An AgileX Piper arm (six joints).
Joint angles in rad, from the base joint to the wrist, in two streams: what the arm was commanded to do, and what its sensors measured. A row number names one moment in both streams.
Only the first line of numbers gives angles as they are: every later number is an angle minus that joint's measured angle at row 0.
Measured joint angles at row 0:
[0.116, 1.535, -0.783, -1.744, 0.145, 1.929]
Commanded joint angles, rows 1 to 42:
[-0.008, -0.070, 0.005, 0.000, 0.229, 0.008]
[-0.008, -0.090, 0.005, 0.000, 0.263, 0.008]
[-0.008, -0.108, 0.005, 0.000, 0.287, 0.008]
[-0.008, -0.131, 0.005, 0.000, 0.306, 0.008]
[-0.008, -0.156, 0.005, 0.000, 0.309, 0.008]
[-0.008, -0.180, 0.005, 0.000, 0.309, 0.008]
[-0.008, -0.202, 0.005, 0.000, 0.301, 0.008]
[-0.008, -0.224, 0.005, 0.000, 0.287, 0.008]
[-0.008, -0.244, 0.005, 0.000, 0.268, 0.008]
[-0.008, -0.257, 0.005, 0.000, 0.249, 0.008]
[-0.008, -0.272, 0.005, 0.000, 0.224, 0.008]
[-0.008, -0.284, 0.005, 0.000, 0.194, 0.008]
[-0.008, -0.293, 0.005, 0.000, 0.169, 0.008]
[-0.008, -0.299, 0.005, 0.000, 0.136, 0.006]
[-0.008, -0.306, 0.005, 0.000, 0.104, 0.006]
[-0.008, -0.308, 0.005, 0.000, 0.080, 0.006]
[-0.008, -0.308, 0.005, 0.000, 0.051, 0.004]
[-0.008, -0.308, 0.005, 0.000, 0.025, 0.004]
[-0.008, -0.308, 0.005, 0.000, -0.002, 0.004]
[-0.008, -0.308, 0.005, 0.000, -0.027, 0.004]
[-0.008, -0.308, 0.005, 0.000, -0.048, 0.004]
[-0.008, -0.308, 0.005, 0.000, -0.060, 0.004]
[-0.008, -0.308, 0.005, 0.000, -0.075, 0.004]
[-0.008, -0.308, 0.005, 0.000, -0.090, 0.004]
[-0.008, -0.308, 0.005, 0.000, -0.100, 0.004]
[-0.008, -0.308, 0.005, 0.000, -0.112, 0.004]
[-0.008, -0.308, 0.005, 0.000, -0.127, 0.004]
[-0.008, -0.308, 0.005, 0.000, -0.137, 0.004]
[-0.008, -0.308, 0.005, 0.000, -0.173, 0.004]
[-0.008, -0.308, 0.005, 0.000, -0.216, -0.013]
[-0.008, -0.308, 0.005, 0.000, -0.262, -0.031]
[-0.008, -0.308, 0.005, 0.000, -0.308, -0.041]
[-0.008, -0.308, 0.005, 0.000, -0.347, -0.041]
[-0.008, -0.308, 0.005, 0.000, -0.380, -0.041]
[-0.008, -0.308, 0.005, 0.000, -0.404, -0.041]
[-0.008, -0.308, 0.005, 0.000, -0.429, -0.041]
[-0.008, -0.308, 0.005, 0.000, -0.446, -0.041]
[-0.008, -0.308, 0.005, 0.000, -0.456, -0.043]
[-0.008, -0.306, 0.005, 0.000, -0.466, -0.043]
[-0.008, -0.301, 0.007, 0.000, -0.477, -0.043]
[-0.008, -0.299, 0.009, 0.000, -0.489, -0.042]
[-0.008, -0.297, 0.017, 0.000, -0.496, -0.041]
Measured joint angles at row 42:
[-0.006, -0.302, 0.002, 0.006, -0.450, -0.031]
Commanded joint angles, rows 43 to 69:
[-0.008, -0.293, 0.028, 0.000, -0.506, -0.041]
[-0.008, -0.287, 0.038, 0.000, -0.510, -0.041]
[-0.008, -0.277, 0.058, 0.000, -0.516, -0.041]
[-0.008, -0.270, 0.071, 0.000, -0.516, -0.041]
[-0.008, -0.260, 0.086, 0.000, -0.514, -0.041]
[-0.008, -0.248, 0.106, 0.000, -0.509, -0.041]
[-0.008, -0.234, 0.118, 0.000, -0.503, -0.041]
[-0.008, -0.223, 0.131, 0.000, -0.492, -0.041]
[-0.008, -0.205, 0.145, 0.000, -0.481, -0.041]
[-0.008, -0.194, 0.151, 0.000, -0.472, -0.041]
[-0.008, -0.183, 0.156, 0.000, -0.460, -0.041]
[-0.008, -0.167, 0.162, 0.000, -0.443, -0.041]
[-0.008, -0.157, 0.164, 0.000, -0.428, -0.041]
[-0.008, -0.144, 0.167, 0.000, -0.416, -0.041]
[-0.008, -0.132, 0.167, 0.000, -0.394, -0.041]
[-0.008, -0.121, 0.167, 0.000, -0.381, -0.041]
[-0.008, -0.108, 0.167, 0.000, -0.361, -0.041]
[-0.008, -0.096, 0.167, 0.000, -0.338, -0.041]
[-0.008, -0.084, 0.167, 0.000, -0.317, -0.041]
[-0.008, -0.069, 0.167, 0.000, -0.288, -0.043]
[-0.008, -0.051, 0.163, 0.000, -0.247, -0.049]
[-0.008, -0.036, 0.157, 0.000, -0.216, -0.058]
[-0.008, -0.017, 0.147, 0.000, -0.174, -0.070]
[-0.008, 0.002, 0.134, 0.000, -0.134, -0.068]
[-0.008, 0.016, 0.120, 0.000, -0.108, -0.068]
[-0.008, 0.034, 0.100, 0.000, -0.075, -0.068]
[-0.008, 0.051, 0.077, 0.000, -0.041, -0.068]
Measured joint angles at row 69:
[-0.004, -0.008, 0.134, 0.004, -0.214, -0.048]
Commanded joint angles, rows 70 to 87:
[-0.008, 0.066, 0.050, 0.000, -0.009, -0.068]
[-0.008, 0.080, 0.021, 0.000, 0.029, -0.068]
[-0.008, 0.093, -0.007, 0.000, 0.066, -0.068]
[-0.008, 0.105, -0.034, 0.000, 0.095, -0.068]
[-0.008, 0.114, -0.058, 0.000, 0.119, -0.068]
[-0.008, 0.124, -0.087, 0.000, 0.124, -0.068]
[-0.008, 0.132, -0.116, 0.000, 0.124, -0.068]
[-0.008, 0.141, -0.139, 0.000, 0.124, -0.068]
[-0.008, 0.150, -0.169, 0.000, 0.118, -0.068]
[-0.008, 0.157, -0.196, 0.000, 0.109, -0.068]
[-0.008, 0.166, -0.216, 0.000, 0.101, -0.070]
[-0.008, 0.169, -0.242, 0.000, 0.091, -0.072]
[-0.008, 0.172, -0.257, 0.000, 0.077, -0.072]
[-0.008, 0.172, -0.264, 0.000, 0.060, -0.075]
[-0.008, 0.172, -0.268, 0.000, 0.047, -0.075]
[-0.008, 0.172, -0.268, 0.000, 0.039, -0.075]
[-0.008, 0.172, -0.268, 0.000, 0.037, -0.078]
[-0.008, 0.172, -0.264, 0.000, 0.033, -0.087]
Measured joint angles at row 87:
[-0.004, 0.167, -0.257, 0.004, 0.050, -0.061]
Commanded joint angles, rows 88 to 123:
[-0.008, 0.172, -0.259, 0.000, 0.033, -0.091]
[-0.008, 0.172, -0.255, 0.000, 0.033, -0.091]
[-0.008, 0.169, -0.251, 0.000, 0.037, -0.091]
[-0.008, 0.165, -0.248, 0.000, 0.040, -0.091]
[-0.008, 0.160, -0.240, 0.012, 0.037, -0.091]
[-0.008, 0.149, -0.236, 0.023, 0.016, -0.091]
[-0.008, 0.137, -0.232, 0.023, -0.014, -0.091]
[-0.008, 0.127, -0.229, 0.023, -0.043, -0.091]
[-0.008, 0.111, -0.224, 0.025, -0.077, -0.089]
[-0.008, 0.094, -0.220, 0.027, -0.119, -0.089]
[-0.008, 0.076, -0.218, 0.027, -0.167, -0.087]
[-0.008, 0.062, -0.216, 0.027, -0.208, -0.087]
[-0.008, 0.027, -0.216, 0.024, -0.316, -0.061]
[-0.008, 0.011, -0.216, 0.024, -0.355, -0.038]
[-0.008, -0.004, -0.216, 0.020, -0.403, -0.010]
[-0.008, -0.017, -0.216, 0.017, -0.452, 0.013]
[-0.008, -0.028, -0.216, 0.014, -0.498, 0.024]
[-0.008, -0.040, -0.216, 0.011, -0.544, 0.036]
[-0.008, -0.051, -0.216, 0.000, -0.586, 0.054]
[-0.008, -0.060, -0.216, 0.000, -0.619, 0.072]
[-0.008, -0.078, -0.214, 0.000, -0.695, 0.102]
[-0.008, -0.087, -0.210, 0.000, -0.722, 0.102]
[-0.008, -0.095, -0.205, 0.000, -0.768, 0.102]
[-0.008, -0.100, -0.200, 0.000, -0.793, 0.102]
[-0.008, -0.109, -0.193, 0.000, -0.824, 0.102]
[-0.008, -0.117, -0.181, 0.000, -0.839, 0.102]
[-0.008, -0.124, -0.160, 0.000, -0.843, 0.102]
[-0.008, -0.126, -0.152, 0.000, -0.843, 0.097]
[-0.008, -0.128, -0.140, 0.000, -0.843, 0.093]
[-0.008, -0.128, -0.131, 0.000, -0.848, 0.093]
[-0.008, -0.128, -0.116, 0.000, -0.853, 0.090]
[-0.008, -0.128, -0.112, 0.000, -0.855, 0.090]
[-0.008, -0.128, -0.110, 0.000, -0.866, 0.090]
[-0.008, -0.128, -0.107, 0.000, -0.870, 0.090]
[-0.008, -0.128, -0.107, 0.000, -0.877, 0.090]
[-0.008, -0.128, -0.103, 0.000, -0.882, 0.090]
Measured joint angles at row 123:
[-0.004, -0.119, -0.114, 0.004, -0.859, 0.094]
